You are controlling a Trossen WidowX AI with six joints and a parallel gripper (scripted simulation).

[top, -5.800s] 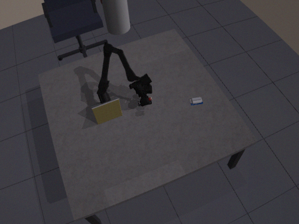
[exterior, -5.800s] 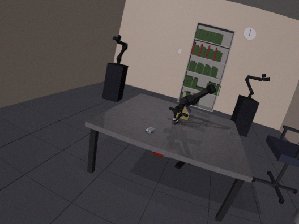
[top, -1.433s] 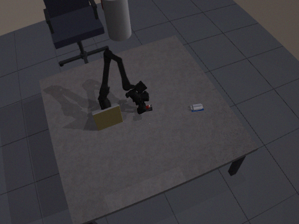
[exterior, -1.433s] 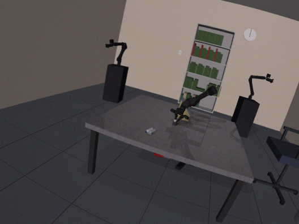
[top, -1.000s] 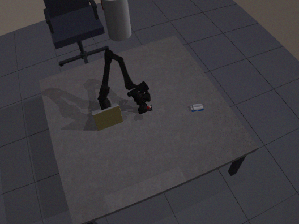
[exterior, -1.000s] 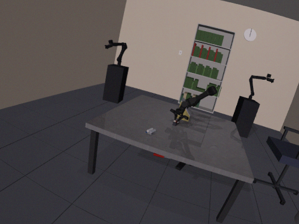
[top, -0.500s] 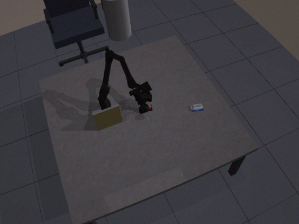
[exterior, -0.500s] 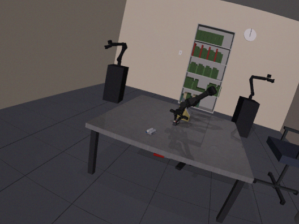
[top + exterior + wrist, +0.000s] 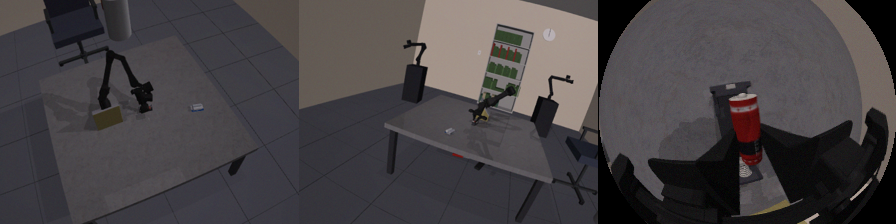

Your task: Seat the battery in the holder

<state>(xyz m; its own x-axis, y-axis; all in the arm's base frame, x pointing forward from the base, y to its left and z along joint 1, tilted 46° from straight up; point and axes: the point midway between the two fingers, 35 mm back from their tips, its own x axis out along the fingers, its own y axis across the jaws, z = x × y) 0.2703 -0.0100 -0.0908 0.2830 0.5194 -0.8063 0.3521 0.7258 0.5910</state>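
Right now the battery is 10 mm above my gripper tip.
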